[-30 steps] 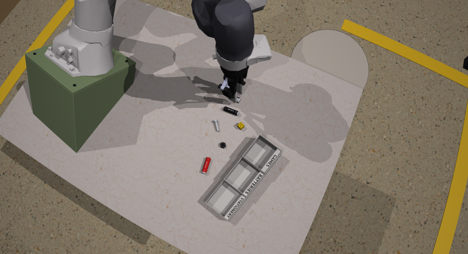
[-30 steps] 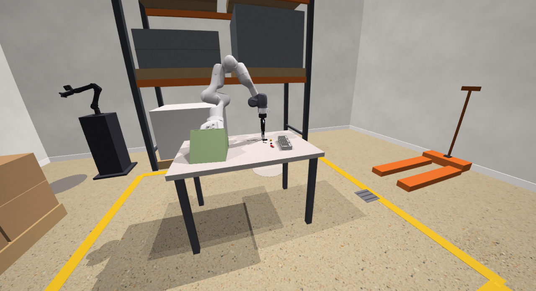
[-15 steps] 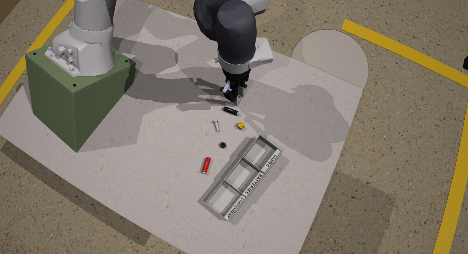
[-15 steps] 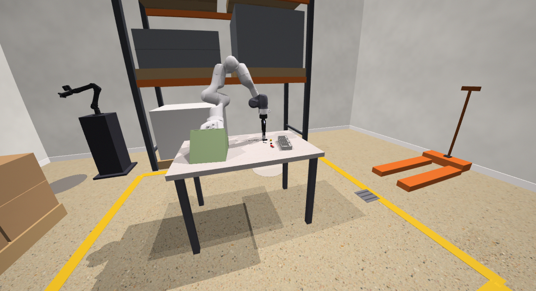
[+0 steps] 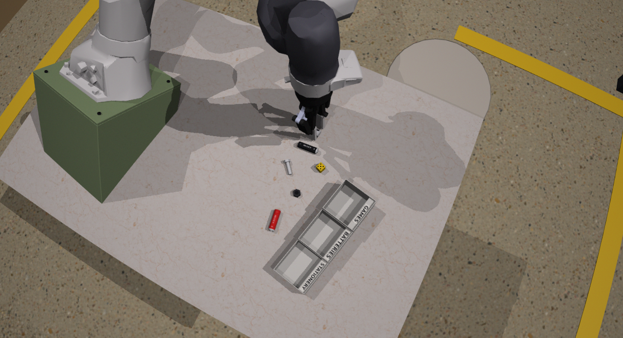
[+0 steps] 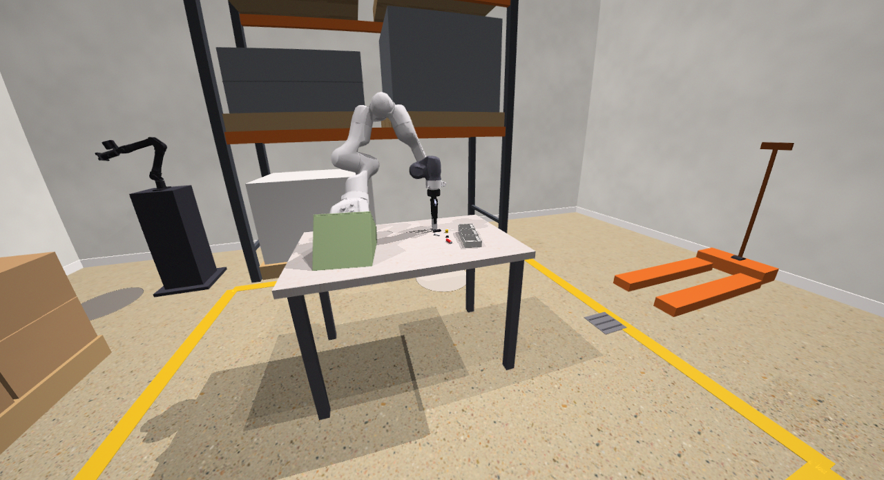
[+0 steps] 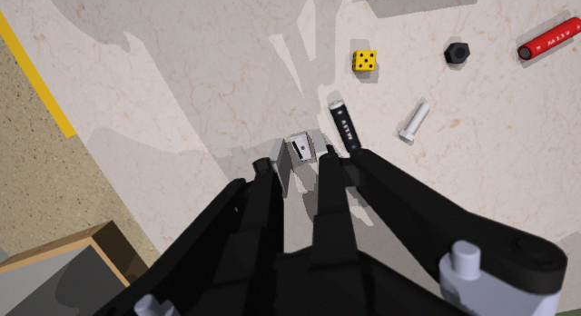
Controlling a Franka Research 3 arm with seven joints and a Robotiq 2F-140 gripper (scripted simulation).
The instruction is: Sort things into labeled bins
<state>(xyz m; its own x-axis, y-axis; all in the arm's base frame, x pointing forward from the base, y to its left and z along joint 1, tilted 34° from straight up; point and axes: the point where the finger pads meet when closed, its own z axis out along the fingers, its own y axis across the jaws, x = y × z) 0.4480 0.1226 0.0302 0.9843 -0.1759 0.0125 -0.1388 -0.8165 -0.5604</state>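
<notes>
Now: the black battery 4 cm to the right of my hand and 3 cm below it. From my hand the other things lie so: black nut 3 cm ahead, 16 cm to the right, 4 cm below; then silver bolt 2 cm behind, 10 cm to the right, 4 cm below; then yellow die 5 cm ahead, 8 cm to the right, 3 cm below.
</notes>
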